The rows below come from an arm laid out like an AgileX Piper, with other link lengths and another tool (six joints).
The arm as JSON. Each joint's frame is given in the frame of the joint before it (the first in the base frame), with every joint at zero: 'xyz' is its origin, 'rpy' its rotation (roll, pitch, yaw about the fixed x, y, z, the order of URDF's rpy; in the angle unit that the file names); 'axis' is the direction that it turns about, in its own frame. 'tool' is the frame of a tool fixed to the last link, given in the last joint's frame.
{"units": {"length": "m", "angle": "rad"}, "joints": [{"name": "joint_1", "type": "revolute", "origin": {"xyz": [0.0, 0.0, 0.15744], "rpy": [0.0, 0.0, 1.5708]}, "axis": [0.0, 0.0, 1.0]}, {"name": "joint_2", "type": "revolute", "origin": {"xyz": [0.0, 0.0, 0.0], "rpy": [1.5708, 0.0, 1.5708]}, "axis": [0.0, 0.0, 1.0]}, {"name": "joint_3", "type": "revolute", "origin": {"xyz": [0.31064, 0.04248, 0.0], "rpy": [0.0, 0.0, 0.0]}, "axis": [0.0, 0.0, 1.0]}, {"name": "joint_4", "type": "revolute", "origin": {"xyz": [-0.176, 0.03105, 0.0], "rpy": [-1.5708, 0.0, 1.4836]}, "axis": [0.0, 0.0, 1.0]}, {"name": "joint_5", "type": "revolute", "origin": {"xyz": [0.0, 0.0, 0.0], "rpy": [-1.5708, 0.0, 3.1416]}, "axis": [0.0, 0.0, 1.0]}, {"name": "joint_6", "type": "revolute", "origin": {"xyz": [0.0, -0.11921, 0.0], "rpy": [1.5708, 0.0, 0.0]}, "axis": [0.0, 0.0, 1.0]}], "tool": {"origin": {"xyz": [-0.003, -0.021, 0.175], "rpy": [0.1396, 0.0, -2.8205]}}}
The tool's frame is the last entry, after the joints.
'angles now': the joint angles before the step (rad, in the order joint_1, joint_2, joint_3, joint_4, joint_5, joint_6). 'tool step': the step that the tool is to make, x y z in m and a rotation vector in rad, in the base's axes. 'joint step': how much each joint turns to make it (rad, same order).
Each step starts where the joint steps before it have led.
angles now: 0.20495 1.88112 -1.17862 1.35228 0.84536 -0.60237
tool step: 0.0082 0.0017 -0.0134 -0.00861 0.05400 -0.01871
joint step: 0.00656 0.04961 -0.05127 -0.03597 -0.00535 0.07929
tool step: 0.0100 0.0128 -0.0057 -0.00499 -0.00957 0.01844
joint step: 0.02911 0.04959 -0.06474 -0.00872 -0.01056 0.01346
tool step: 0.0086 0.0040 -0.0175 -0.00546 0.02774 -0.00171
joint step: 0.00549 0.06116 -0.03763 -0.00013 -0.00371 0.00797
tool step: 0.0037 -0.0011 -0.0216 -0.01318 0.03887 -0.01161
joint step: 0.00029 0.04976 -0.00636 0.00397 -0.01175 0.00078
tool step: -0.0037 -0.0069 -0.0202 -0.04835 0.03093 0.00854
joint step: 0.00206 0.02527 -0.00634 -0.06104 -0.01214 0.03807
